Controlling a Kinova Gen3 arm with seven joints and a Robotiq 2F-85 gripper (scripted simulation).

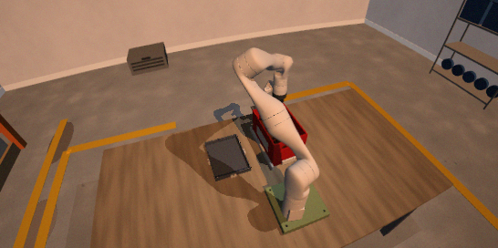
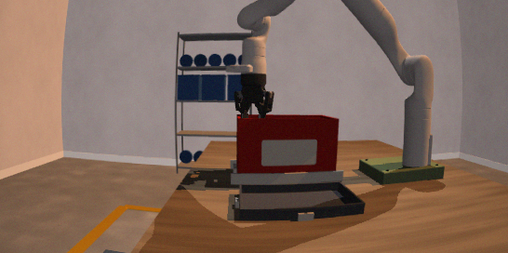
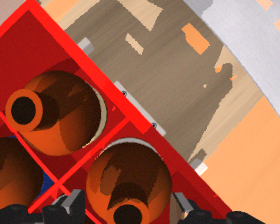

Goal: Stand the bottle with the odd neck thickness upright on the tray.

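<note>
Right now the red crate is 100 mm behind my hand, 20 mm to the left of it and 70 mm below it. Round my hand: dark tray: 150 mm behind, 310 mm to the left, 140 mm below.
</note>
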